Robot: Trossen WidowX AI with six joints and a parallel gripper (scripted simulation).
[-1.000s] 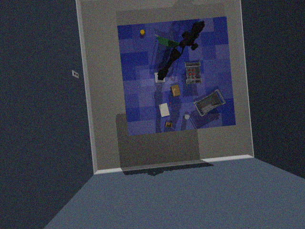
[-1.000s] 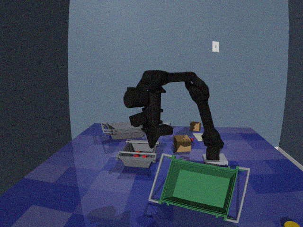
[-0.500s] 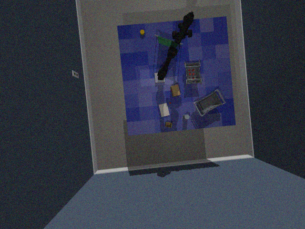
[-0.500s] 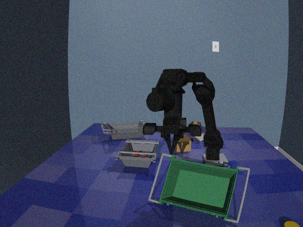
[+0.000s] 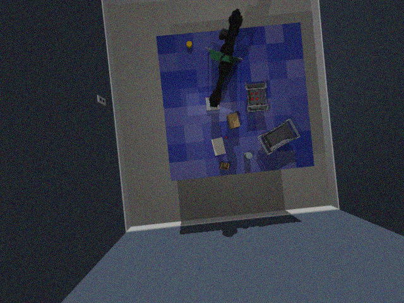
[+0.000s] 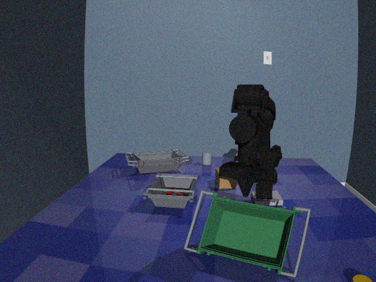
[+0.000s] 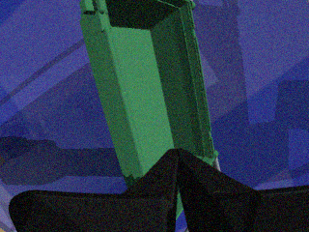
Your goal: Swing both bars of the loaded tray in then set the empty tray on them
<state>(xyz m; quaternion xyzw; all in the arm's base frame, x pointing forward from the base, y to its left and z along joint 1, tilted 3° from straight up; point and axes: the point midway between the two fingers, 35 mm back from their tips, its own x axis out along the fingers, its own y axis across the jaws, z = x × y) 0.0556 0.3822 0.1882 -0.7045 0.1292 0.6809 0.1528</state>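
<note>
Now: gripper tip 1 cm past the green tray, 2 cm to the right of it and 10 cm above it. Also, from my gripper tip: small brown box 7 cm ahead, 93 cm to the right, 16 cm below; flat white card 1 cm ahead, 76 cm to the right, 17 cm below; yellow object 32 cm behind, 12 cm to the left, 16 cm below.
</note>
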